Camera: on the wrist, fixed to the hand. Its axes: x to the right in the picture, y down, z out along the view.
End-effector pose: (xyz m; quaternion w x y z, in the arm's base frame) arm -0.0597 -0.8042 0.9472 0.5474 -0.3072 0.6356 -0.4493
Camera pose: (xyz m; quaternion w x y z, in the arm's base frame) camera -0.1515 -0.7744 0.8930 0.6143 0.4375 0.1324 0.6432
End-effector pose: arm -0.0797 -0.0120 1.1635 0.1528 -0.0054 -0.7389 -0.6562
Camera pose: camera -0.0629 -0.1015 1.2264 0.3850 -0.9151 -0.0152 0.1187
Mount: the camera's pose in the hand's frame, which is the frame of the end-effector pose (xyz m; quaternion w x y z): 0.0159 0.0520 -0.0964 0.0029 0.0401 0.3190 -0.9469
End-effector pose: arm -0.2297 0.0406 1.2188 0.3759 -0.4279 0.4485 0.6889
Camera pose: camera -0.2578 -0.0642 1.1971 0.5275 -0.6306 -0.2563 -0.5084
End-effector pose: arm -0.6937 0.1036 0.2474 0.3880 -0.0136 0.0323 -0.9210
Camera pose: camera -0.6725 0.0607 0.1476 0.8807 -0.2787 -0.0741 0.3757
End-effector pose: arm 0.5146 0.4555 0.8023 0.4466 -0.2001 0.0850 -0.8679
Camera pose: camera 0.5041 0.4091 0.7024 0.8396 -0.2137 0.0816 0.4927
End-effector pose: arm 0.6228 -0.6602 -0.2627 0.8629 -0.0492 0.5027 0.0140
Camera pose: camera 0.5433 -0.6184 -0.3274 0.1426 0.4460 -0.2307 0.8529
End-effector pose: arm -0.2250 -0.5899 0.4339 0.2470 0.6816 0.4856 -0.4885
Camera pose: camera -0.1361 -0.5262 0.4510 0.6441 0.2921 -0.7060 0.0373
